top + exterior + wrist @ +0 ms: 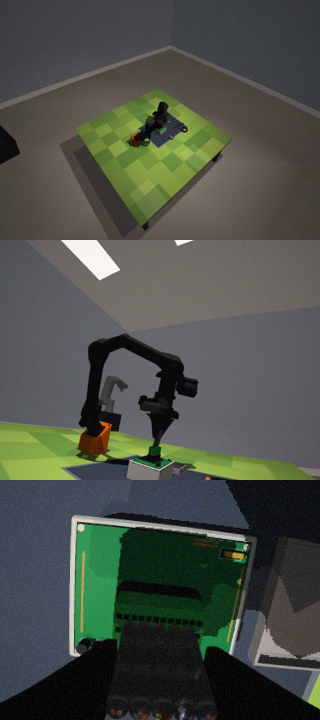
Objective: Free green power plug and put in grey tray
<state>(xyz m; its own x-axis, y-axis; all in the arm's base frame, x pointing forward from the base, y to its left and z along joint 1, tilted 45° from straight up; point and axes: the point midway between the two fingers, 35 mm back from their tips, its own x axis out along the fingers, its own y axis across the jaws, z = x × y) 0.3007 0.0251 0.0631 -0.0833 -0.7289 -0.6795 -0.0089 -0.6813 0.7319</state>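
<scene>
My gripper tip is now 30 mm above the green power plug. Round my gripper tip: dark mat 120 mm below, 50 mm ahead; then dark bar 210 mm ahead, 120 mm below, 110 mm to the right.
</scene>
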